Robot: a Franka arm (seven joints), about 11 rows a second.
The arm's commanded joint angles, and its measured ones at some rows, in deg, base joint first. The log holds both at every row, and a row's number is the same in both.
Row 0, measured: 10.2 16.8 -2.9 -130.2 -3.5 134.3 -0.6
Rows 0 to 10, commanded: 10.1 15.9 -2.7 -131.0 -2.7 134.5 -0.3; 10.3 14.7 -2.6 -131.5 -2.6 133.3 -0.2; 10.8 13.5 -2.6 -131.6 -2.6 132.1 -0.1; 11.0 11.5 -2.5 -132.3 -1.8 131.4 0.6; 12.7 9.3 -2.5 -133.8 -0.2 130.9 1.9; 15.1 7.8 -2.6 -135.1 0.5 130.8 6.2; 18.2 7.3 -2.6 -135.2 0.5 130.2 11.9; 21.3 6.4 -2.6 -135.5 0.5 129.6 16.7; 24.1 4.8 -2.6 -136.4 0.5 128.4 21.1; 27.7 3.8 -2.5 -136.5 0.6 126.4 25.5; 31.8 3.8 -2.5 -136.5 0.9 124.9 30.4
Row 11, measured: 27.2 6.6 -2.2 -134.4 -0.2 126.6 24.6
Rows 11 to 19, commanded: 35.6 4.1 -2.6 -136.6 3.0 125.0 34.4; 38.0 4.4 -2.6 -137.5 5.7 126.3 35.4; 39.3 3.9 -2.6 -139.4 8.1 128.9 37.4; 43.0 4.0 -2.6 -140.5 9.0 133.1 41.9; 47.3 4.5 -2.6 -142.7 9.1 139.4 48.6; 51.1 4.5 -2.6 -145.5 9.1 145.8 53.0; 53.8 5.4 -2.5 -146.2 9.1 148.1 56.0; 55.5 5.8 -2.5 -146.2 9.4 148.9 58.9; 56.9 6.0 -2.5 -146.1 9.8 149.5 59.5
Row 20, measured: 55.3 6.4 -2.0 -145.3 8.0 148.1 58.0
